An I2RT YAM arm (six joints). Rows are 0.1 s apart.
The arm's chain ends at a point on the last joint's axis. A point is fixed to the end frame.
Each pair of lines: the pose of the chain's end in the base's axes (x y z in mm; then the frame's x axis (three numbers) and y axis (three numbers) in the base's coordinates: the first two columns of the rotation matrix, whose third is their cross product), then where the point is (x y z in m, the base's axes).
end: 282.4 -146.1 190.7 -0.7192 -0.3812 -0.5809 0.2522 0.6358 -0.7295
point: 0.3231 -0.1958 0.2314
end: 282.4 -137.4 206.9 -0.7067 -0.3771 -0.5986 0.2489 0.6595 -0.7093
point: 0.3235 -0.1875 0.2467
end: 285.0 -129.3 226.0 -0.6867 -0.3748 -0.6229 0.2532 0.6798 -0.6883
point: 0.3261 -0.1796 0.2655
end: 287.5 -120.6 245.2 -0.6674 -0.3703 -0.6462 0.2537 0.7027 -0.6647
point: 0.3288 -0.1712 0.2842
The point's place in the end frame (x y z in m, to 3 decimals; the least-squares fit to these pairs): -0.034 -0.051 0.045
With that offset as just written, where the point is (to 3 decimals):
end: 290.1 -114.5 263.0 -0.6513 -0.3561 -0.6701 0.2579 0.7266 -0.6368
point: 0.331 -0.166 0.301
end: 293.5 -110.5 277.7 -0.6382 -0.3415 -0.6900 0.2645 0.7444 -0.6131
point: 0.334 -0.163 0.315
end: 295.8 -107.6 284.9 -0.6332 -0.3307 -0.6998 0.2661 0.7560 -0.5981
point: 0.336 -0.160 0.322
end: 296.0 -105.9 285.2 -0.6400 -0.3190 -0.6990 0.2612 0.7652 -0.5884
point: 0.337 -0.159 0.321
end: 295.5 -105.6 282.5 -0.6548 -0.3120 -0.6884 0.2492 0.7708 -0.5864
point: 0.337 -0.159 0.317
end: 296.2 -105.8 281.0 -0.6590 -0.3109 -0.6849 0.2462 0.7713 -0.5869
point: 0.338 -0.160 0.315
